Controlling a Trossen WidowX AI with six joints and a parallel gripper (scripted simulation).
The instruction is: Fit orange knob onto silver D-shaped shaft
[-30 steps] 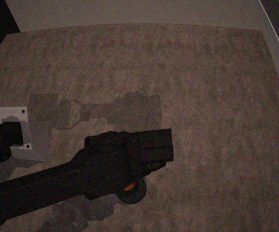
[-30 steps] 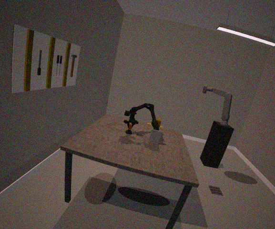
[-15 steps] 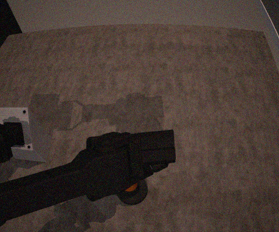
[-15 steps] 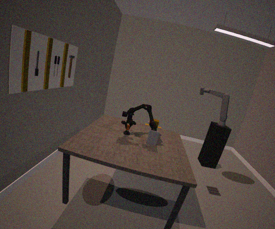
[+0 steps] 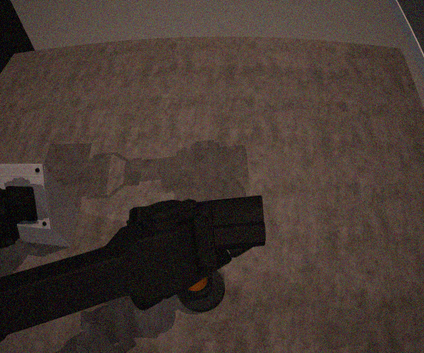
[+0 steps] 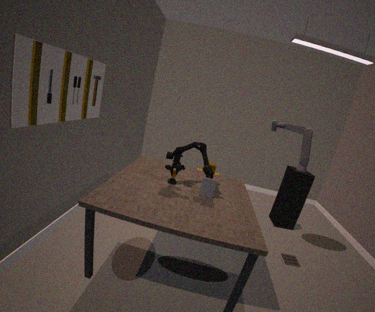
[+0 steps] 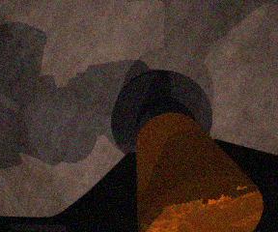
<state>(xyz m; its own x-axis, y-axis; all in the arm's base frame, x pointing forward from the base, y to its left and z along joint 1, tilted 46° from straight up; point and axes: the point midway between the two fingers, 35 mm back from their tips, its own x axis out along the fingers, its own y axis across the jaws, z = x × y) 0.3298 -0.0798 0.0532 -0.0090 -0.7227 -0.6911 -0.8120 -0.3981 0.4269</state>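
My gripper tip is 3 cm below the orange knob. The rest, counted from my gripper tip: D-shaft pedestal (4 cm below).
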